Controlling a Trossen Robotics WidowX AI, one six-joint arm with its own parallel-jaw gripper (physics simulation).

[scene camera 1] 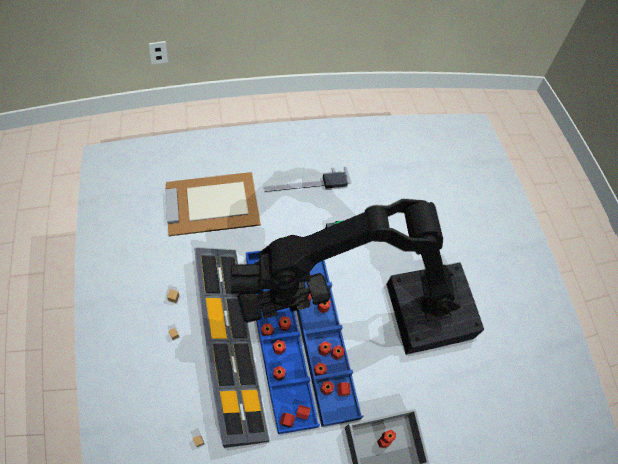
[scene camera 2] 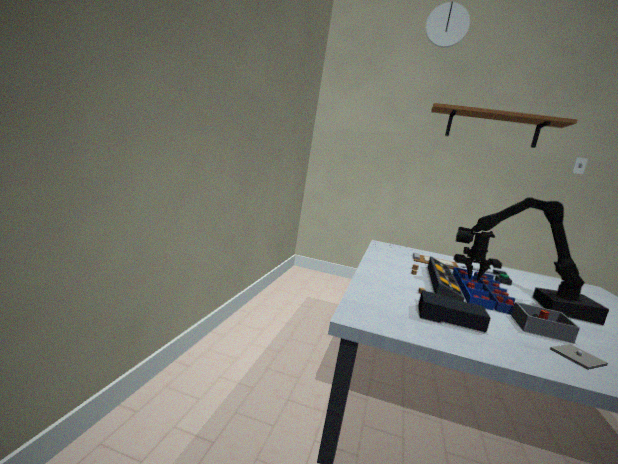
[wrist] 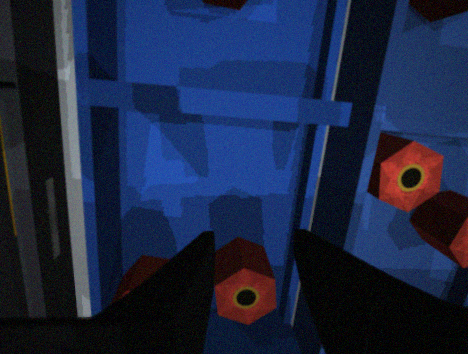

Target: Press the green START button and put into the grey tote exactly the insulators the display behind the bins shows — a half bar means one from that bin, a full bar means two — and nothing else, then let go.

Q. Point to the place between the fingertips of my gripper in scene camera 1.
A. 283,311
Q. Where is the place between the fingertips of my gripper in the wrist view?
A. At 254,241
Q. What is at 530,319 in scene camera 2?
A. A grey tote.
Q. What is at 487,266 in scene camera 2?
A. My gripper.
